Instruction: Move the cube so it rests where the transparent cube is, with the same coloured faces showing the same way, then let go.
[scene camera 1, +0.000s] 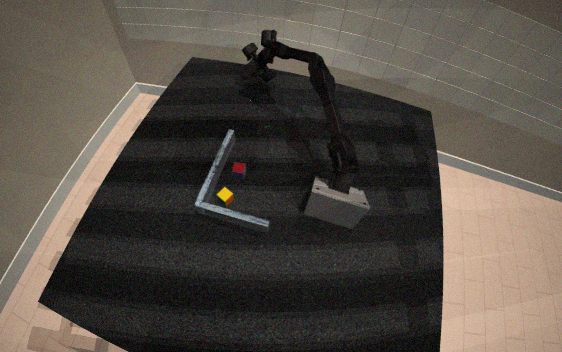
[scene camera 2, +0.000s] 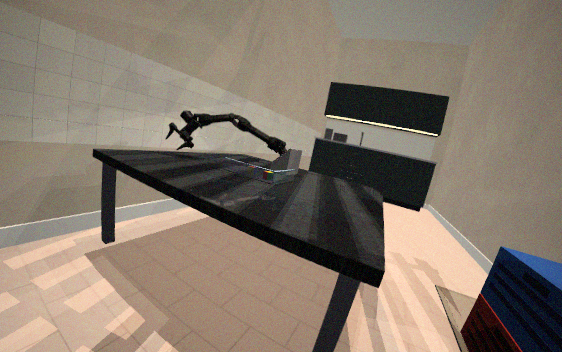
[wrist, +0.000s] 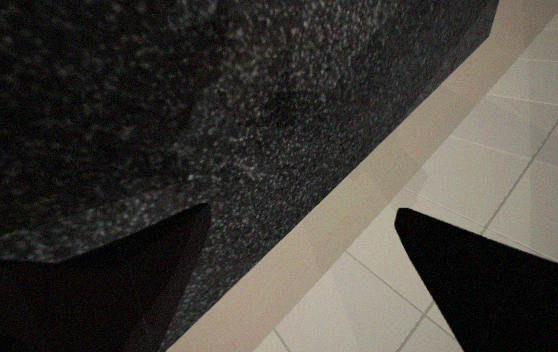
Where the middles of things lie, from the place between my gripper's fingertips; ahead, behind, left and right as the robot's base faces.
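The frame (scene camera 1: 202, 205) is 3 cm below my hand, and it's also 22 cm behind my hand and 54 cm to the left of it.
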